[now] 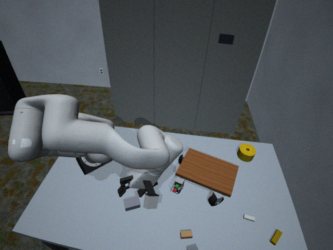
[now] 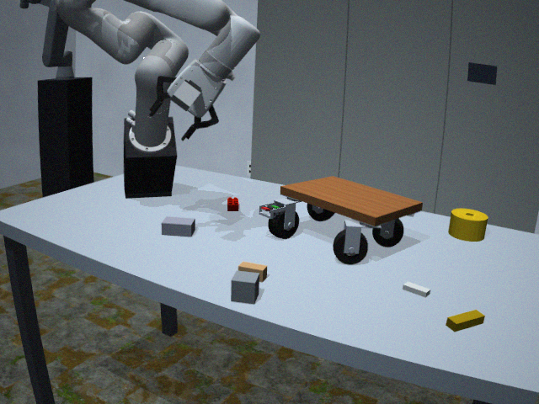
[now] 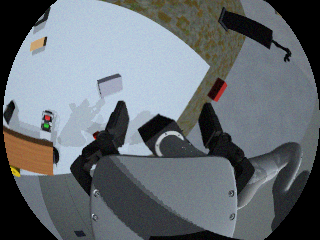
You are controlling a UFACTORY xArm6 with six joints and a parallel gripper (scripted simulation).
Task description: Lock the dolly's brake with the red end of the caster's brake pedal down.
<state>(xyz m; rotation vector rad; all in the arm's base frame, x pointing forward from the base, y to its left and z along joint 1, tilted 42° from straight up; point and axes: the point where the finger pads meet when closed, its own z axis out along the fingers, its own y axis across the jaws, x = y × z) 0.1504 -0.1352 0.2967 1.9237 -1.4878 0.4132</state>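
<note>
Now: the brake pedal 200 mm ahead of my hand, 130 mm to the left of it and 210 mm below it. The rest, counted from my hand: grey block 30 mm behind, 90 mm to the left, 280 mm below; grey cube 250 mm ahead, 170 mm to the right, 270 mm below; tan block 240 mm ahead, 80 mm to the right, 280 mm below.
</note>
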